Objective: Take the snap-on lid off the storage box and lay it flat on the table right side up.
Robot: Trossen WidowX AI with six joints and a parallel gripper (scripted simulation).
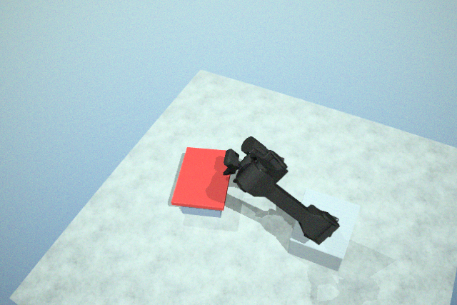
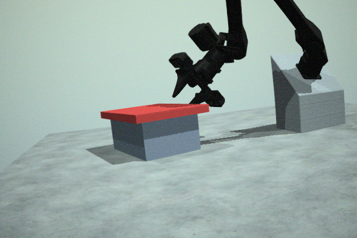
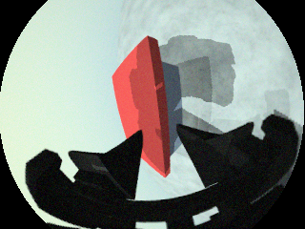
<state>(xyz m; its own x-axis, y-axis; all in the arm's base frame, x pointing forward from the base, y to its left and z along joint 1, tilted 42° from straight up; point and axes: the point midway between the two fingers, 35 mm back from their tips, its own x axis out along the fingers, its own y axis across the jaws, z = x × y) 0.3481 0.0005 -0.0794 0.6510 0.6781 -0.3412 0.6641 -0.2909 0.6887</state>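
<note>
The red lid is 8 cm ahead of my gripper tip, 3 cm to the left of it and 1 cm below it. Also, from my gripper tip: blue-grey storage box 8 cm ahead, 3 cm to the left, 5 cm below.
</note>
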